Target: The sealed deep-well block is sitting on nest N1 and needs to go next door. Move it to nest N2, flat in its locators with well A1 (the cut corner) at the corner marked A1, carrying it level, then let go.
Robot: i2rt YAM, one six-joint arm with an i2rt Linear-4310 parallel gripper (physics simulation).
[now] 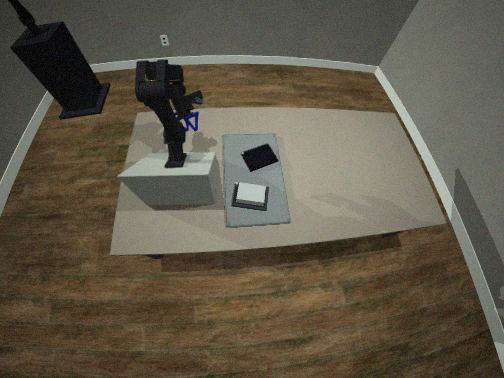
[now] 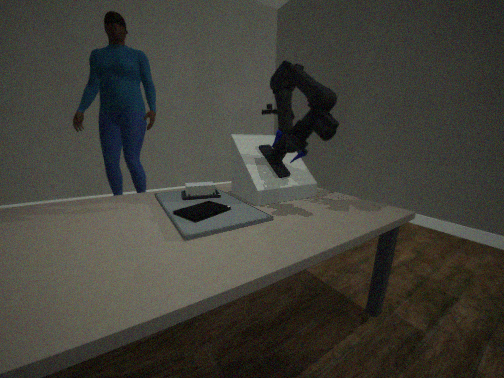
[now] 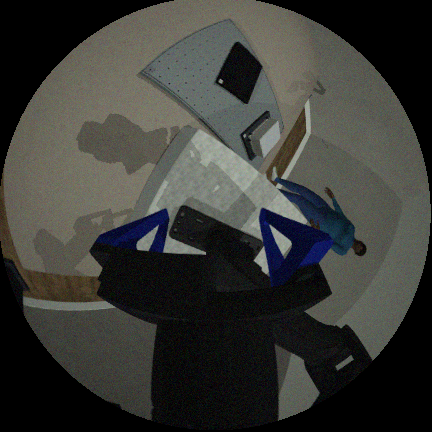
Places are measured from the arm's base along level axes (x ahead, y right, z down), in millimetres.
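Pixels of known places: gripper, fingertip midpoint: (image 1: 191, 131) (image 2: 281, 155) (image 3: 213, 213); arm's base, origin of the base link: (image 1: 176, 160) (image 2: 273, 161) (image 3: 219, 238).
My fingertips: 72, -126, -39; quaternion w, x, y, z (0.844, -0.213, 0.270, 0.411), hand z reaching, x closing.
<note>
Ahead of a thing's pixels: the offset from my fingertips to its middle, as dx, dy, dz. Level surfaces: height alone.
The sealed deep-well block {+244, +264, +161} (image 1: 251, 193) (image 2: 200, 189) (image 3: 266, 137) is a white-topped box sitting upright on a dark nest, N1 {+244, +264, +183} (image 1: 242, 205) (image 2: 186, 196) (image 3: 247, 148). The other nest, N2 {+322, +46, +185} (image 1: 260, 157) (image 2: 202, 211) (image 3: 240, 72), is a flat black plate with nothing on it, turned at an angle, with a small white mark at one corner. My gripper (image 1: 192, 121) (image 2: 290, 148) (image 3: 213, 213) is open and empty, its blue fingers wide apart. It is above the arm's white base block, well away from the block and both nests. The cut corner cannot be made out.
Both nests stand on a grey perforated board (image 1: 233, 150) (image 2: 230, 227) (image 3: 170, 65) on the table {dz +207} (image 1: 340, 150) (image 2: 100, 260). The white sloped base block (image 1: 175, 190) (image 2: 295, 192) (image 3: 180, 170) stands beside the board. A person (image 2: 120, 85) (image 3: 330, 215) stands beyond the table.
</note>
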